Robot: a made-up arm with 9 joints. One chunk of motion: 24 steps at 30 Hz.
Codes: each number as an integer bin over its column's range. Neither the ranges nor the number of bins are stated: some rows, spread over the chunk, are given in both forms.
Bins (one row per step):
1: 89 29 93 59 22 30 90 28 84
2: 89 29 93 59 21 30 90 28 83
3: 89 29 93 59 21 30 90 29 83
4: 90 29 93 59 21 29 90 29 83
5: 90 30 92 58 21 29 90 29 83
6: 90 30 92 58 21 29 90 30 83
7: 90 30 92 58 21 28 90 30 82
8: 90 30 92 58 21 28 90 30 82
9: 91 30 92 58 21 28 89 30 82
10: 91 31 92 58 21 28 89 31 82
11: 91 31 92 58 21 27 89 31 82
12: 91 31 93 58 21 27 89 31 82
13: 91 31 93 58 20 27 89 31 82
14: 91 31 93 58 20 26 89 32 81
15: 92 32 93 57 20 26 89 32 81
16: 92 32 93 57 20 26 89 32 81
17: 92 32 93 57 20 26 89 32 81
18: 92 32 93 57 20 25 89 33 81
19: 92 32 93 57 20 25 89 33 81
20: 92 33 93 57 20 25 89 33 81
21: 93 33 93 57 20 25 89 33 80
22: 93 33 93 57 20 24 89 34 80
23: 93 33 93 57 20 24 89 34 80
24: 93 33 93 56 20 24 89 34 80
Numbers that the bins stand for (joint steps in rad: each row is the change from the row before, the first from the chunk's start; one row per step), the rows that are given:
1: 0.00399 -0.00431 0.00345 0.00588 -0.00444 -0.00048 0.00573 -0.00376 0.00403
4: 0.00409 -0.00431 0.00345 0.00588 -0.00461 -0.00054 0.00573 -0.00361 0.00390
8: 0.00409 -0.00415 0.00336 0.00558 -0.00461 -0.00059 0.00573 -0.00345 0.00377
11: 0.00419 -0.00399 0.00336 0.00558 -0.00461 -0.00064 0.00559 -0.00330 0.00377
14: 0.00419 -0.00399 0.00345 0.00558 -0.00477 -0.00069 0.00559 -0.00315 0.00364
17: 0.00429 -0.00383 0.00345 0.00527 -0.00477 -0.00069 0.00559 -0.00315 0.00364
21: 0.00439 -0.00367 0.00345 0.00527 -0.00477 -0.00074 0.00559 -0.00300 0.00351
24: 0.00439 -0.00367 0.00345 0.00497 -0.00477 -0.00079 0.00559 -0.00285 0.00351
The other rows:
2: 0.00399 -0.00431 0.00345 0.00588 -0.00461 -0.00048 0.00573 -0.00376 0.00390
3: 0.00399 -0.00431 0.00345 0.00588 -0.00461 -0.00048 0.00573 -0.00361 0.00390
5: 0.00409 -0.00415 0.00336 0.00558 -0.00461 -0.00054 0.00573 -0.00361 0.00390
6: 0.00409 -0.00415 0.00336 0.00558 -0.00461 -0.00054 0.00573 -0.00345 0.00390
7: 0.00409 -0.00415 0.00336 0.00558 -0.00461 -0.00059 0.00573 -0.00345 0.00377
9: 0.00419 -0.00415 0.00336 0.00558 -0.00461 -0.00059 0.00559 -0.00345 0.00377
10: 0.00419 -0.00399 0.00336 0.00558 -0.00461 -0.00059 0.00559 -0.00330 0.00377
12: 0.00419 -0.00399 0.00345 0.00558 -0.00461 -0.00064 0.00559 -0.00330 0.00377
13: 0.00419 -0.00399 0.00345 0.00558 -0.00477 -0.00064 0.00559 -0.00330 0.00377
15: 0.00429 -0.00383 0.00345 0.00527 -0.00477 -0.00069 0.00559 -0.00315 0.00364
16: 0.00429 -0.00383 0.00345 0.00527 -0.00477 -0.00069 0.00559 -0.00315 0.00364
18: 0.00429 -0.00383 0.00345 0.00527 -0.00477 -0.00074 0.00559 -0.00300 0.00364
19: 0.00429 -0.00383 0.00345 0.00527 -0.00477 -0.00074 0.00559 -0.00300 0.00364
20: 0.00429 -0.00367 0.00345 0.00527 -0.00477 -0.00074 0.00559 -0.00300 0.00364
22: 0.00439 -0.00367 0.00345 0.00527 -0.00477 -0.00079 0.00559 -0.00285 0.00351
23: 0.00439 -0.00367 0.00345 0.00527 -0.00477 -0.00079 0.00559 -0.00285 0.00351

